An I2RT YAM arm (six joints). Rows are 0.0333 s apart.
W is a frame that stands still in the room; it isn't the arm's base.
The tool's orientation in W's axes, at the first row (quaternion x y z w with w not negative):
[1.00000 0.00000 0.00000 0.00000]
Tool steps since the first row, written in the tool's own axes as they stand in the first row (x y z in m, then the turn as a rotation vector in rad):
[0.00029 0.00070 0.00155 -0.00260 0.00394 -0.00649]
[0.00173 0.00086 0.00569 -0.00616 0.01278 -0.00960]
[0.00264 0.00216 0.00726 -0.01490 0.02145 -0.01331]
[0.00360 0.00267 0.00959 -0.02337 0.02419 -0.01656]
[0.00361 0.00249 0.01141 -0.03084 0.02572 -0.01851]
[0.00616 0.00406 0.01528 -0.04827 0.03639 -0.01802]
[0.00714 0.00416 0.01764 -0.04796 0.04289 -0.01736]
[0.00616 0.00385 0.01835 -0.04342 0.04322 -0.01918]
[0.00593 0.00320 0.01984 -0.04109 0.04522 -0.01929]
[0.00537 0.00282 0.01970 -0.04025 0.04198 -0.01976]
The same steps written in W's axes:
[0.00029 -0.00070 -0.00155 -0.00260 -0.00394 0.00649]
[0.00173 -0.00086 -0.00569 -0.00616 -0.01278 0.00960]
[0.00264 -0.00216 -0.00726 -0.01490 -0.02145 0.01331]
[0.00360 -0.00267 -0.00959 -0.02337 -0.02419 0.01656]
[0.00361 -0.00249 -0.01141 -0.03084 -0.02572 0.01851]
[0.00616 -0.00406 -0.01528 -0.04827 -0.03639 0.01802]
[0.00714 -0.00416 -0.01764 -0.04796 -0.04289 0.01736]
[0.00616 -0.00385 -0.01835 -0.04342 -0.04322 0.01918]
[0.00593 -0.00320 -0.01984 -0.04109 -0.04522 0.01929]
[0.00537 -0.00282 -0.01970 -0.04025 -0.04198 0.01976]

